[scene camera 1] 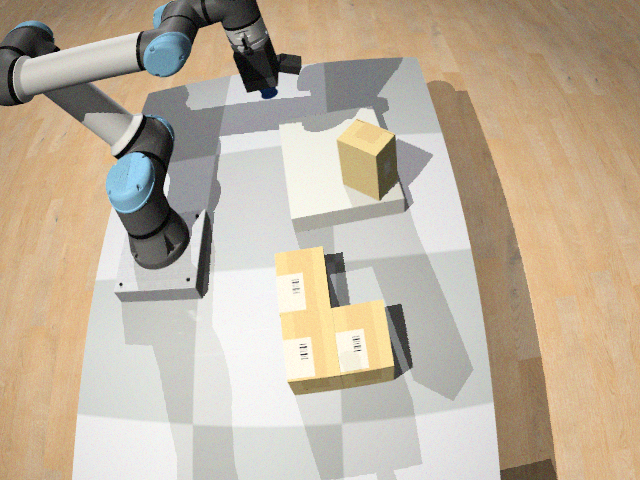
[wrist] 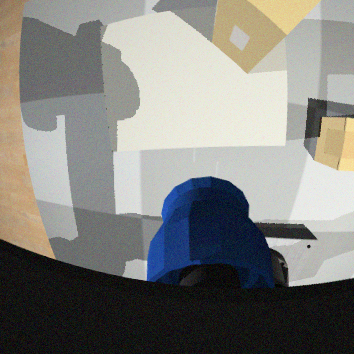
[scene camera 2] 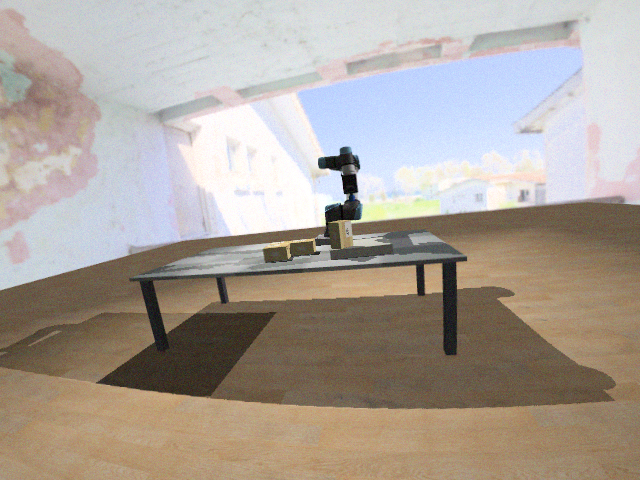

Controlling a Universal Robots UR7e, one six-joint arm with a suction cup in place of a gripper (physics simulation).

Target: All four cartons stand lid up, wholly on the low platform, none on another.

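Frame: origin at the arm's base, x ahead, y left, z up, level; metres.
Seen in the pictures: hand, its tool point: point(scene camera 1: 269, 93) point(wrist: 204, 216) point(scene camera 2: 352, 201); arm's base, origin of its link: point(scene camera 1: 160, 242).
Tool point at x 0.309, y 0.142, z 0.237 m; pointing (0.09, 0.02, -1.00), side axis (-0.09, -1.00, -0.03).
Offsets run from my tool point to a thing's top centre. Level surfaces: height alone.
One tan carton @(0.093 m down, 0.176 m ahead, 0.082 m right) point(scene camera 1: 359, 167) point(scene camera 2: 339, 235) point(wrist: 255, 45) stands on end on the low platform @(0.230 m down, 0.114 m ahead, 0.012 m left) point(scene camera 1: 310, 175) point(scene camera 2: 372, 249) point(wrist: 200, 115), turned, near its front right corner in scene camera 1. Its barcode label faces sideways in scene camera 2. Whether its base overhangs the right edge is unclear. Three cartons lie flat on the table, barcode labels up, in an L: one @(0.201 m down, 0.006 m ahead, 0.320 m right) point(scene camera 1: 313, 266) point(scene camera 2: 303, 246) point(wrist: 331, 142) nearest the platform, one @(0.201 m down, 0.005 m ahead, 0.458 m right) point(scene camera 1: 321, 328) behind it, and one @(0.201 m down, 0.099 m ahead, 0.459 m right) point(scene camera 1: 374, 320) point(scene camera 2: 277, 251) beside that. My suction gripper point(scene camera 1: 268, 93) point(scene camera 2: 352, 197) point(wrist: 206, 186) is open, holds nothing and hangs above the table, left of the platform's far end.
The robot's base plate point(scene camera 1: 155, 289) stands on the table @(0.279 m down) point(scene camera 1: 248, 206) point(scene camera 2: 232, 266), left of the cartons and platform in scene camera 1. The arm reaches over the far left of the table. Hard shadows cross the tabletop and the platform's far end.
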